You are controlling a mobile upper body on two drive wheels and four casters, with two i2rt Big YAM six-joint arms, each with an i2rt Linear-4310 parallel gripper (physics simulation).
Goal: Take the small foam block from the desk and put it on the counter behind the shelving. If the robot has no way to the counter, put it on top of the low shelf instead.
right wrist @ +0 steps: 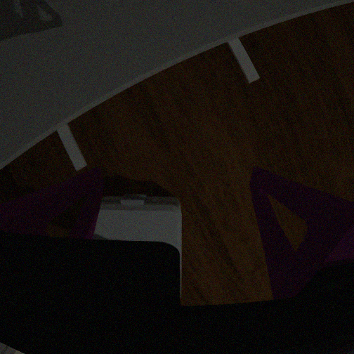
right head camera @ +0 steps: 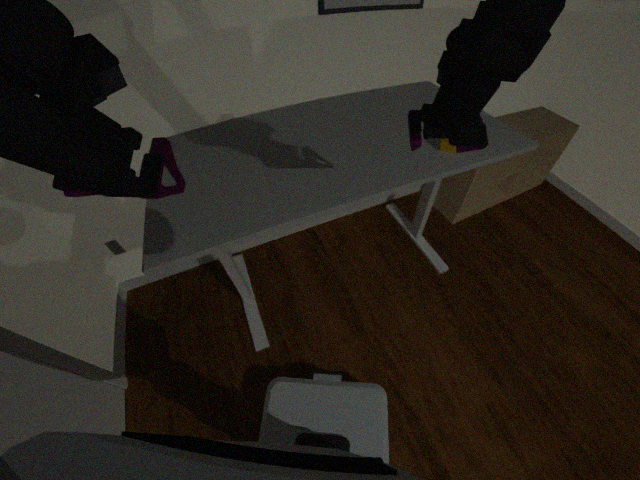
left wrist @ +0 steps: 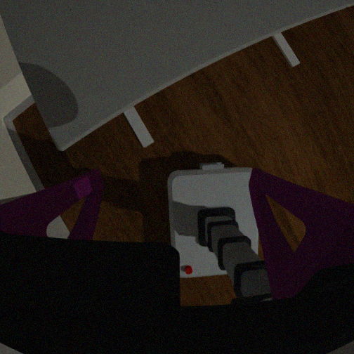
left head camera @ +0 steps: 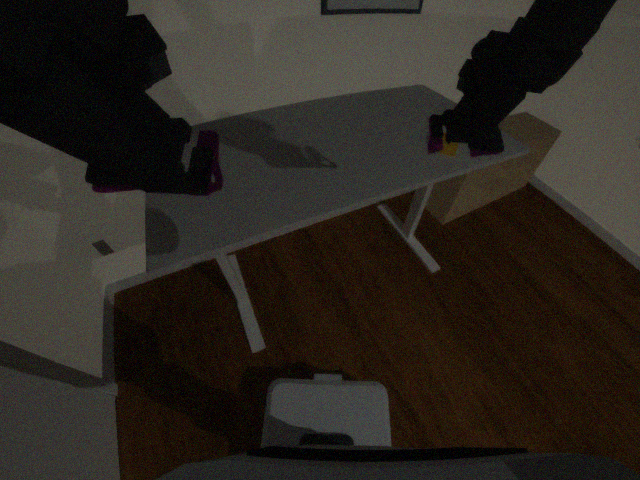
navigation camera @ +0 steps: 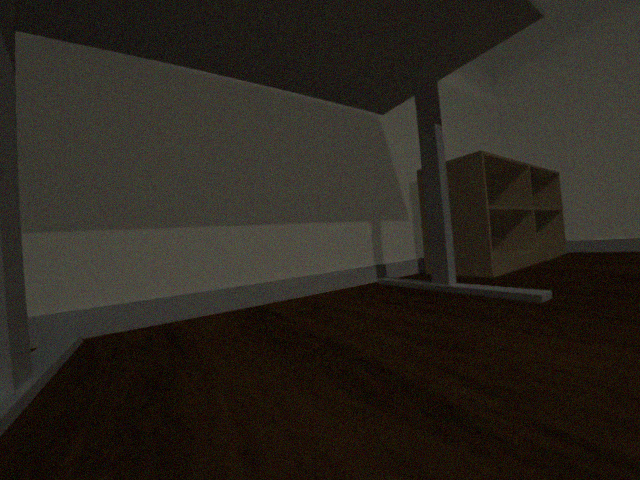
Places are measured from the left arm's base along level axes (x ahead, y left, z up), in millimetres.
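Where they show: left gripper, fingertip midpoint: (right head camera: 154,187) (left head camera: 186,183); right gripper, fingertip midpoint: (right head camera: 434,149) (left head camera: 449,152).
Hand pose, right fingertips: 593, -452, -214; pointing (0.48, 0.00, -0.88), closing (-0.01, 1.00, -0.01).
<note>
After its pixels a point has its place, as x, y, z.
The small yellow foam block (left head camera: 449,148) @(987, -655, -431) (right head camera: 447,146) @(988, -649, -436) is on the far right part of the grey desk (left head camera: 310,201) @(687, -142, -460) (right head camera: 310,196) @(711, -165, -460) (left wrist: 150,40) (right wrist: 125,65), partly hidden by my right gripper. My right gripper (left head camera: 460,151) @(593, -452, -214) (right head camera: 444,149) @(593, -452, -214) (right wrist: 176,175) is open, in front of the block in the head views. The block does not show between its fingers in the right wrist view. My left gripper (left head camera: 157,190) (right head camera: 124,195) (left wrist: 175,176) is open and empty near the desk's left end. The low wooden shelf (left head camera: 480,196) @(1793, -1528, -1330) (right head camera: 496,186) @(1893, -1591, -1318) (navigation camera: 467,222) @(1594, -1072, -1135) stands beyond the desk's right end. I cannot make out the counter.
Desk legs (left head camera: 248,320) (right head camera: 254,320) (navigation camera: 442,222) @(1336, -792, -1136) reach down to the wooden floor. A pale wall-like structure (left head camera: 51,315) @(425, 1057, -937) (right head camera: 56,310) @(405, 1046, -886) stands at the left. My pale base (left head camera: 336,408) @(205, -262, -1150) (right head camera: 330,405) @(218, -247, -1150) is low in the head views. A wall (navigation camera: 180,155) @(1334, 187, -813) runs behind the desk.
</note>
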